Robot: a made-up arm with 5 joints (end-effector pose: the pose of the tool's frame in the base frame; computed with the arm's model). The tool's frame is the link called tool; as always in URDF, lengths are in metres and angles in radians.
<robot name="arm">
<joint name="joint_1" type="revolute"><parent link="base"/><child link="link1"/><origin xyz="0 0 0.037" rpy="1.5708 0 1.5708"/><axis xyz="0 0 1"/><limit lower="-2.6" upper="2.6"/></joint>
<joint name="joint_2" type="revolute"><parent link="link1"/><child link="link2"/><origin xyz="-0.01 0.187 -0.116" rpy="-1.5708 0 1.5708"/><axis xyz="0 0 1"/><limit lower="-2.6" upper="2.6"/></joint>
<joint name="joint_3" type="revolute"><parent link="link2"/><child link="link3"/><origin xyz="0.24 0.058 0.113" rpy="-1.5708 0 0"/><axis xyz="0 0 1"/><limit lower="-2.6" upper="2.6"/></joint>
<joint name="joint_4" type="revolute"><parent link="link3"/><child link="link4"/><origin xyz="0.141 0.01 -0.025" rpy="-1.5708 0 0"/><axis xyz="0 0 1"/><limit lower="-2.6" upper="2.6"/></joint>
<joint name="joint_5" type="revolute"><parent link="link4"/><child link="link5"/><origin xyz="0.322 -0.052 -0.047" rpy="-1.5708 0 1.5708"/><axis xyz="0 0 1"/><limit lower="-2.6" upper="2.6"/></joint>
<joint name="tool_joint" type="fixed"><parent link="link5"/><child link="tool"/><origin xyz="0.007 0.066 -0.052" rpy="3.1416 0 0"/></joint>
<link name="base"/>
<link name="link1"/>
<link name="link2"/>
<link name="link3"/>
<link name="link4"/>
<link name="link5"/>
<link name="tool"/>
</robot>
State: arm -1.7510 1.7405 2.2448 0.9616 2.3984
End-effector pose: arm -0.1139 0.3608 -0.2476 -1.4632 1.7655 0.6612
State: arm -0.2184 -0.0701 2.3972 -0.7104 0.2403
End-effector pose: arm -0.4364 0.2594 0.2213 -2.3424 -0.4846 0.8858
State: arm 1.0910 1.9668 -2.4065 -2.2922 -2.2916
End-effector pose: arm -0.3016 0.1739 -0.1179 -0.3701 2.2028 2.2024
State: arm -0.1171 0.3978 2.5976 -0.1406 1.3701
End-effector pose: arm -0.2402 0.1770 -0.0165 -2.0934 -2.0135 -0.6588
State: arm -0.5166 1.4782 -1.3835 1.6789 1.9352
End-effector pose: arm -0.3430 -0.0178 0.6922 -0.6377 -0.0626 -0.5574
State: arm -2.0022 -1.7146 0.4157 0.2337 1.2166
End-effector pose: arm 0.6364 0.1085 -0.0465 2.1254 -0.3978 1.6525
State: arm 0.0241 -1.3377 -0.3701 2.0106 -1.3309
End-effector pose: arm 0.1427 -0.1532 -0.0262 -2.1512 -1.9276 0.0200
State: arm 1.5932 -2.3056 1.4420 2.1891 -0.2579
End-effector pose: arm -0.0633 0.2532 -0.1453 -2.2120 1.4363 1.3734
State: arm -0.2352 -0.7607 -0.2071 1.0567 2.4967
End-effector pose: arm 0.5048 -0.0777 0.5535 -2.1326 0.8041 -1.7841
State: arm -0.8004 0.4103 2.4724 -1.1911 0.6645
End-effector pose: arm -0.5511 0.1607 0.0907 -2.5499 -1.1334 1.3755
